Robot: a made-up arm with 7 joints.
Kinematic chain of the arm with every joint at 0, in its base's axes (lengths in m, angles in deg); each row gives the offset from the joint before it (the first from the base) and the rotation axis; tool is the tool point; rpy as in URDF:
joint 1: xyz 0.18 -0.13 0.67 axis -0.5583 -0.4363 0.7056
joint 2: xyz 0.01 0 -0.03 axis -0.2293 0.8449 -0.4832
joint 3: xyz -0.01 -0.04 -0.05 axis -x
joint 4: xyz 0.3 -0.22 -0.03 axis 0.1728 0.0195 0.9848
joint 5: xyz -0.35 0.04 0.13 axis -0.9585 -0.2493 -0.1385
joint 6: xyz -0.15 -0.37 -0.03 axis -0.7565 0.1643 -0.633
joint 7: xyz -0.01 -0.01 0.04 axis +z
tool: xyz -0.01 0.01 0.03 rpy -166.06 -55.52 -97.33
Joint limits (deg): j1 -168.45..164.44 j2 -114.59..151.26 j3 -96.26..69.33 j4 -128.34..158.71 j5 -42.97..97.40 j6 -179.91..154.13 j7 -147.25..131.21
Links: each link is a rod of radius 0.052 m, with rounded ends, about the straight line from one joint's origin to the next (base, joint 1, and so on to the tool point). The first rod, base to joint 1, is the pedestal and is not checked.
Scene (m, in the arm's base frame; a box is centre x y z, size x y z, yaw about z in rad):
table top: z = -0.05
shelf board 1: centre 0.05 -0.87 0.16 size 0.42 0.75 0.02 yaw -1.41
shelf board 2: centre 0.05 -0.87 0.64 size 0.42 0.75 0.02 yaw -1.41
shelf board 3: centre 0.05 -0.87 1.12 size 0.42 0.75 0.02 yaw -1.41
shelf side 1: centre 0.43 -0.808 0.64 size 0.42 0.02 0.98 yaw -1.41
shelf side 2: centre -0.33 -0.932 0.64 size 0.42 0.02 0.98 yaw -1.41
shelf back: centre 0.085 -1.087 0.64 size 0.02 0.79 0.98 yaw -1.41
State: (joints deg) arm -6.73 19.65 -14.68 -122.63 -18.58 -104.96 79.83
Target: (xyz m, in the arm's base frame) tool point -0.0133 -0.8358 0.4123
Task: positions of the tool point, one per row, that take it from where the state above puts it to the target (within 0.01 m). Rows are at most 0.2 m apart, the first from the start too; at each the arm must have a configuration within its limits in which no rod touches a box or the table.
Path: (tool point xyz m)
1: 0.2806 0.1471 0.5468
2: 0.1477 0.0987 0.6130
3: 0.0238 0.0112 0.6540
4: -0.0792 -0.1093 0.6676
5: -0.1508 -0.2534 0.6541
6: -0.1829 -0.4103 0.6160
7: -0.1709 -0.5677 0.5585
8: -0.1135 -0.7133 0.4879
9: -0.0133 -0.8358 0.4123

